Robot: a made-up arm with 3 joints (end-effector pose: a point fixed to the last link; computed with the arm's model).
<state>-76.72 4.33 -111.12</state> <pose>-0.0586 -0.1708 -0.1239 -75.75 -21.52 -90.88</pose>
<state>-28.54 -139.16 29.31</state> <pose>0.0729 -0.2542 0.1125 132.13 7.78 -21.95</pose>
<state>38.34 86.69 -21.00</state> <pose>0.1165 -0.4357 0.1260 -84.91 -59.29 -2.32</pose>
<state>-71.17 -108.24 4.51</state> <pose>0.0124 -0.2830 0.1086 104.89 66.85 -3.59</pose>
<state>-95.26 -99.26 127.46</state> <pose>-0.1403 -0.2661 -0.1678 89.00 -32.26 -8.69</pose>
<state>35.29 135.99 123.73</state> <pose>0.2222 -0.3435 0.4464 -164.25 52.41 -101.29</pose>
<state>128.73 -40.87 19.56</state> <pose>0.0461 -0.3423 0.3050 -126.18 -36.73 161.59</pose>
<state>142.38 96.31 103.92</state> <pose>-0.2960 -0.4252 0.2615 -83.65 -38.12 -7.79</pose>
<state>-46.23 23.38 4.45</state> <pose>-0.0309 -0.3946 0.0545 -18.92 47.84 6.09</pose>
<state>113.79 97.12 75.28</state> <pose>-0.1914 -0.4221 0.3109 -86.35 -38.29 -8.79</pose>
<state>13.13 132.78 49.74</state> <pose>0.1075 -0.3422 0.3050 -136.16 23.49 -34.41</pose>
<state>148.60 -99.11 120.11</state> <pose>-0.2198 -0.2641 0.4483 -11.67 82.07 -97.00</pose>
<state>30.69 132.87 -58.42</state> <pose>0.1556 -0.5304 0.1507 169.85 -53.53 77.20</pose>
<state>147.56 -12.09 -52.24</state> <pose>-0.0519 -0.1945 0.2935 159.06 -27.92 -118.97</pose>
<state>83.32 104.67 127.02</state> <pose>-0.0398 -0.4137 0.5254 -92.33 43.46 -16.18</pose>
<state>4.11 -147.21 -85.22</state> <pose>0.1851 -0.4829 0.3280 172.09 32.16 81.73</pose>
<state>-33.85 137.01 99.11</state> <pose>0.2968 -0.3160 0.1158 133.52 28.10 -125.04</pose>
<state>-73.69 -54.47 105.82</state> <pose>-0.0905 -0.3693 -0.1645 79.27 -28.79 39.64</pose>
